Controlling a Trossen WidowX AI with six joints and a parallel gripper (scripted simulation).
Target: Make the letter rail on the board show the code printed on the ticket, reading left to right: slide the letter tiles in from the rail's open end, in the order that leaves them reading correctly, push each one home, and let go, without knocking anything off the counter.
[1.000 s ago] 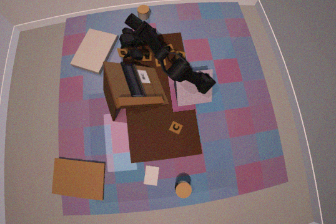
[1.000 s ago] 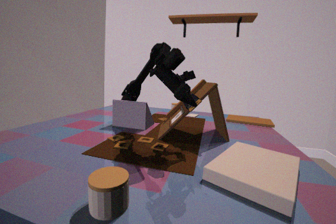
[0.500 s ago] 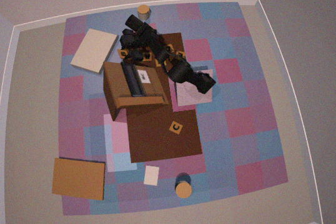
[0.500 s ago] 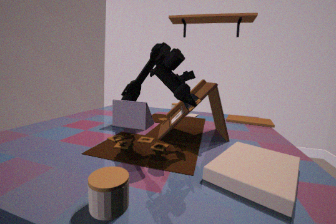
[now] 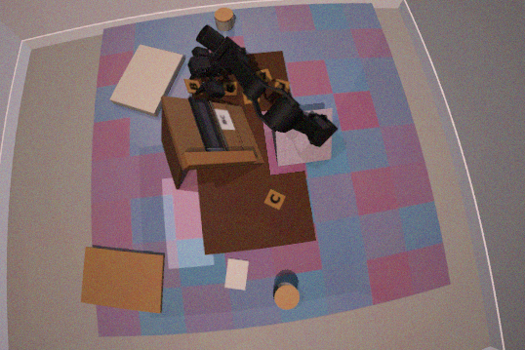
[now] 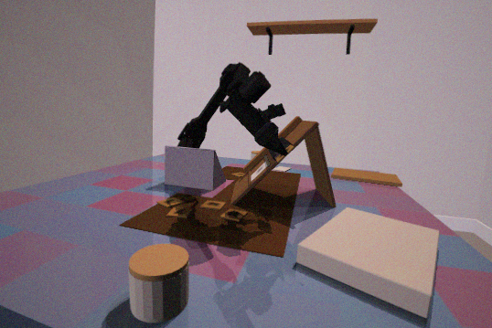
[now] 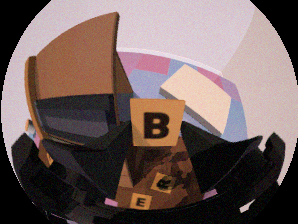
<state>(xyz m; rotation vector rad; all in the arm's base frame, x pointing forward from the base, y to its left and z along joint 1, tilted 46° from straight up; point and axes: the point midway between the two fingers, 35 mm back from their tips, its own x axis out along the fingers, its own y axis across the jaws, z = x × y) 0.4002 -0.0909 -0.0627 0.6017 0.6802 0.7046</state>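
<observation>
The white ticket lies 100 mm behind my gripper tip, 90 mm to the left of it and 80 mm below it. Round my gripper tip: brown mat (210 mm behind, 130 mm to the left, 170 mm below); then cream slab (230 mm ahead, 130 mm to the right, 150 mm below); then orange letter tile (right at my gripper tip).
</observation>
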